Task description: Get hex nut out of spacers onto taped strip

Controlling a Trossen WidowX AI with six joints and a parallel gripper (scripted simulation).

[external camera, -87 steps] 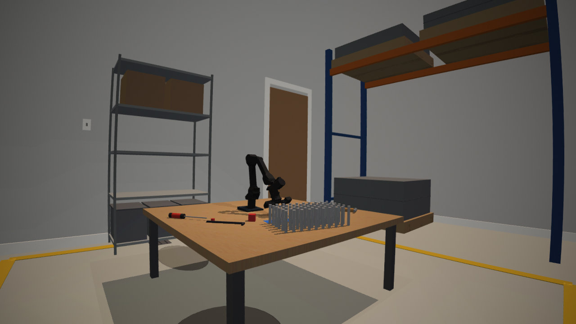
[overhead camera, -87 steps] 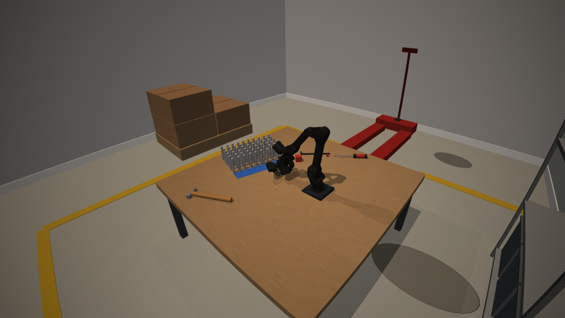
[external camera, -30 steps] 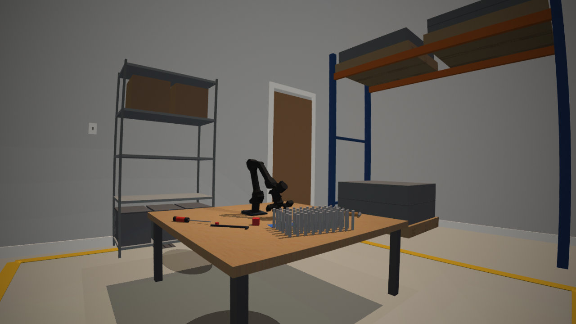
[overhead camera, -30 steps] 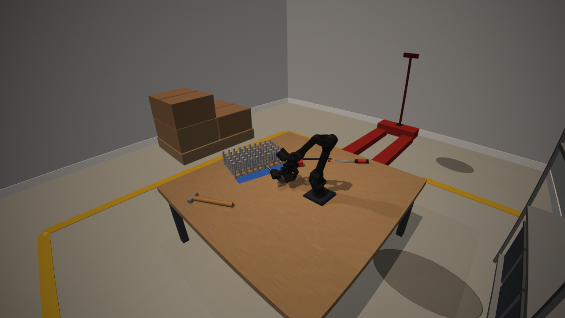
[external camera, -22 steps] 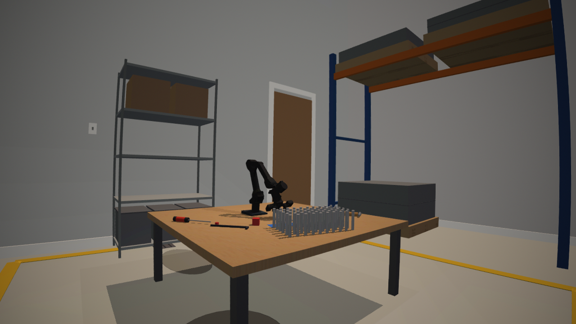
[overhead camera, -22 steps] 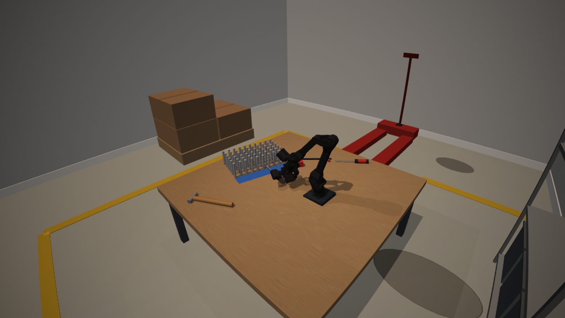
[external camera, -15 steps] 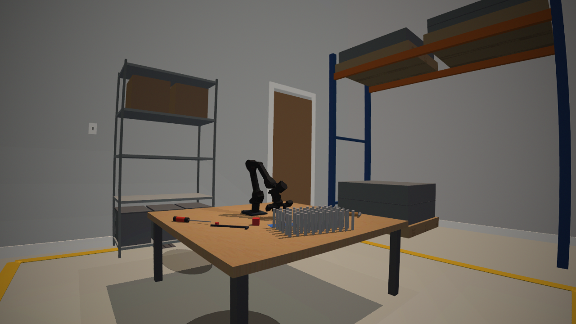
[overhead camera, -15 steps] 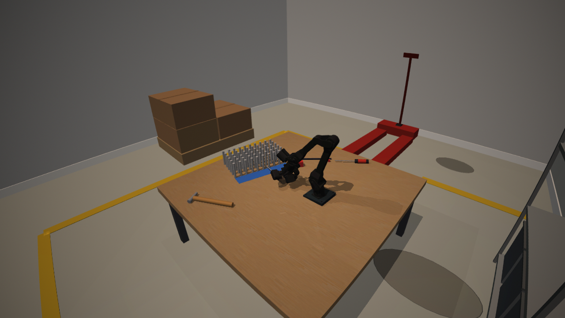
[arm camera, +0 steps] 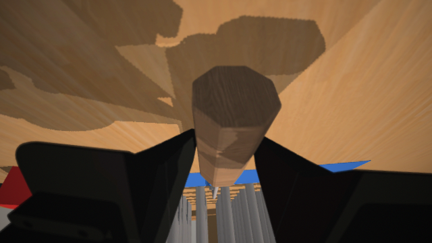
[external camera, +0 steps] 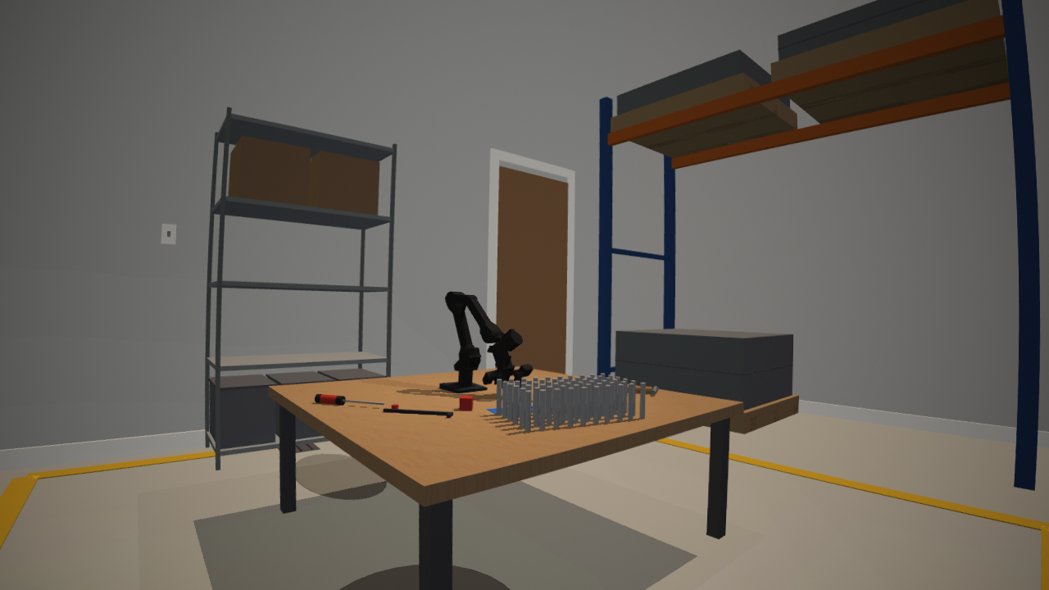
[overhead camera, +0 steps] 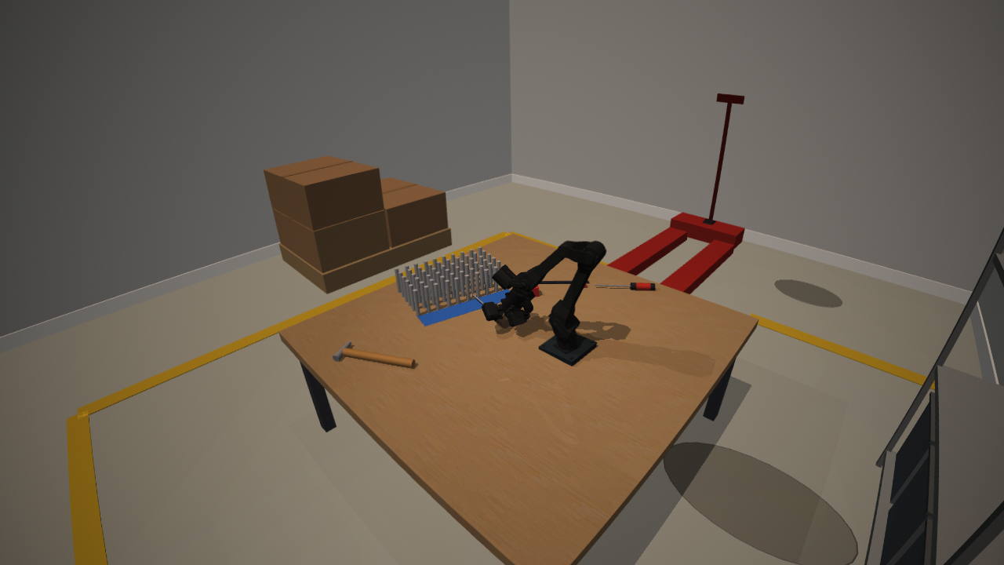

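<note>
My gripper tip is now 10 cm short of the hook tool and 1 cm to the left of it. From my gripper tip the other things lie so: red cube 9 cm ahead, 23 cm to the right; then blue taped strip 17 cm ahead, 3 cm to the left, 2 cm below; then hex nut 21 cm ahead, 1 cm to the right, 1 cm below.
</note>
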